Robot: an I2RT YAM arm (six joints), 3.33 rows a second.
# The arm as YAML. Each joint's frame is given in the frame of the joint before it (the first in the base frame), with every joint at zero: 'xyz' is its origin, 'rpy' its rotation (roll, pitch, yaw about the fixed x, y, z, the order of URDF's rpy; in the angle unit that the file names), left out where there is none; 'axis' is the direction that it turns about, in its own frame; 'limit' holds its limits. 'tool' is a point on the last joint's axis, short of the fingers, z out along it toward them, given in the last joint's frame.
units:
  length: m
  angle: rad
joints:
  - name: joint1
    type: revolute
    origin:
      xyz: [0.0, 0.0, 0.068]
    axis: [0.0, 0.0, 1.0]
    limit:
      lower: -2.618
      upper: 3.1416
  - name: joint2
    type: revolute
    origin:
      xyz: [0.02, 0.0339, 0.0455]
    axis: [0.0, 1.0, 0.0]
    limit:
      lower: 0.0
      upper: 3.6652
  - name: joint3
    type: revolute
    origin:
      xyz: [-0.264, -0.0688, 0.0]
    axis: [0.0, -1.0, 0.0]
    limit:
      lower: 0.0
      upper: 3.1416
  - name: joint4
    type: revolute
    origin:
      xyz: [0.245, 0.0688, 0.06]
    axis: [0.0, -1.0, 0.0]
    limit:
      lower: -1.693
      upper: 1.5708
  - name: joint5
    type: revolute
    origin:
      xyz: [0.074, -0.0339, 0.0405]
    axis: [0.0, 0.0, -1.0]
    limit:
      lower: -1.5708
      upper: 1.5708
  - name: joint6
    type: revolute
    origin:
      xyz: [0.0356, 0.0, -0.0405]
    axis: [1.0, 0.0, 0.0]
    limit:
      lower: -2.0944
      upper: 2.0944
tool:
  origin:
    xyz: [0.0, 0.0, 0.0]
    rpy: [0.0, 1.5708, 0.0]
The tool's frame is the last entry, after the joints.
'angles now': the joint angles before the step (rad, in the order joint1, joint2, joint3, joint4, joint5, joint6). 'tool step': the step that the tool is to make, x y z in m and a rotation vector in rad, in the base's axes. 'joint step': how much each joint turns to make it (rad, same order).
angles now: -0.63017, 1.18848, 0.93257, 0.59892, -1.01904, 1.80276
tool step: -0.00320, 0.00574, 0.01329, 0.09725, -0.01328, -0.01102
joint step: 0.01507, -0.02000, 0.01658, 0.02630, 0.05610, 0.12999
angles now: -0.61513, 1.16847, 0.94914, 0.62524, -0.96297, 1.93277
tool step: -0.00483, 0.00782, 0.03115, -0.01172, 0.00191, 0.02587
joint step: 0.01327, -0.01959, 0.11414, -0.13573, -0.01580, -0.00864
